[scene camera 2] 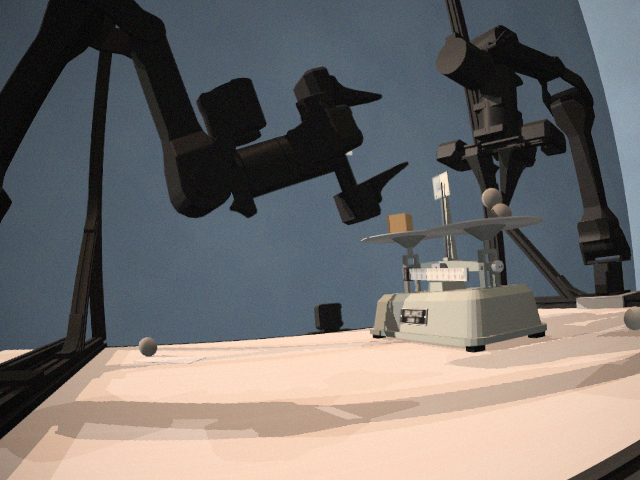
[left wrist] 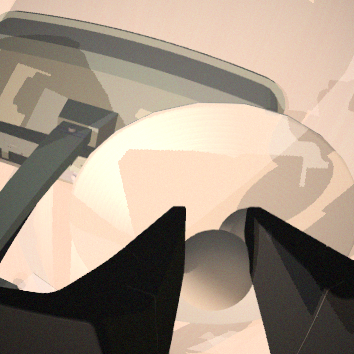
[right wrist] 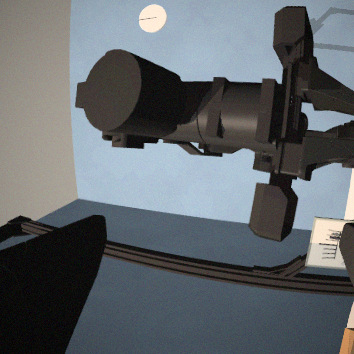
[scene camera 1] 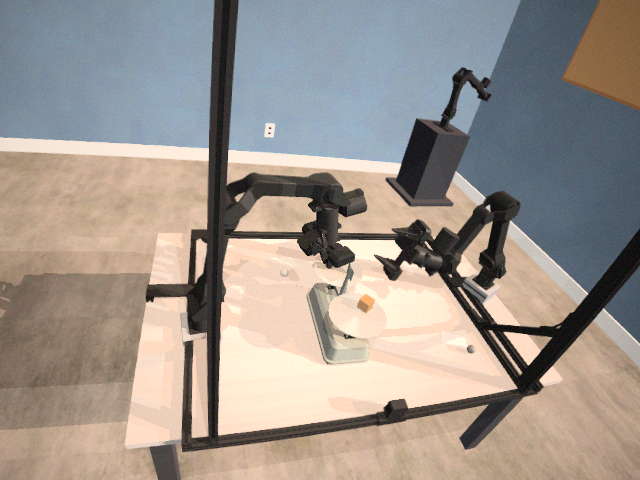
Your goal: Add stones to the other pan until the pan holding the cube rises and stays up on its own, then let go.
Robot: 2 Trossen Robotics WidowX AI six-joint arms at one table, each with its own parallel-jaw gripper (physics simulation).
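Pixels of known places: left gripper, between the fingertips: (scene camera 2: 498, 207) (left wrist: 215, 218) (scene camera 1: 327, 265); right gripper, between the fingertips: (scene camera 2: 393, 129) (right wrist: 230, 233) (scene camera 1: 383, 243); left arm's base, origin of its link: (scene camera 2: 609, 294) (scene camera 1: 200, 323); right arm's base, origin of its link: (scene camera 1: 483, 282).
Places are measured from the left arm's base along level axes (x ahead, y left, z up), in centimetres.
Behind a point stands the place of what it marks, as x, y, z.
The orange cube (scene camera 1: 366, 303) @(39.2, -15.0, 16.4) (scene camera 2: 400, 222) @(41.0, -12.5, 15.2) (right wrist: 348, 342) @(40.3, -13.1, 16.4) sits on one pan (scene camera 1: 348, 320) @(33.9, -17.1, 13.4) (scene camera 2: 377, 239) @(41.9, -17.6, 13.3) of the pale green balance (scene camera 1: 345, 354) @(35.3, -18.9, 1.6) (scene camera 2: 465, 312) @(45.6, 4.3, 2.3). That pan appears lower in scene camera 2. A grey stone (scene camera 2: 502, 209) @(38.1, 5.1, 14.0) rests on the other pan (scene camera 2: 524, 222) @(36.7, 7.3, 12.1) (left wrist: 170, 130) @(33.8, 0.0, 12.2); in the left wrist view it is partly hidden. My left gripper (scene camera 1: 330, 263) @(35.3, 2.1, 14.9) (scene camera 2: 496, 200) @(35.3, 2.1, 14.9) (left wrist: 215, 218) @(35.3, 2.1, 14.9) is shut on another stone (scene camera 2: 491, 197) @(37.8, 3.3, 15.9) (left wrist: 217, 272) @(35.7, 2.3, 16.9), low over that pan, close beside the resting stone. My right gripper (scene camera 1: 385, 242) @(48.2, -2.3, 25.3) (scene camera 2: 394, 130) @(48.2, -2.3, 25.3) (right wrist: 230, 233) @(48.2, -2.3, 25.3) is open and empty, above and beside the cube's pan.
A loose stone (scene camera 1: 283, 272) @(28.6, 17.0, 0.1) (scene camera 2: 633, 318) @(30.6, 18.2, -0.6) lies on the table left of the balance in scene camera 1. Another stone (scene camera 1: 470, 348) @(75.7, -25.3, 0.1) (scene camera 2: 147, 346) @(77.0, -23.8, -0.5) lies at the right there. The upright scale plate (scene camera 2: 440, 186) @(37.8, -6.3, 19.4) (right wrist: 327, 242) @(37.9, -6.0, 19.8) stands between the pans. A dark frame (scene camera 1: 310, 426) @(20.9, -33.9, -2.8) surrounds the work area.
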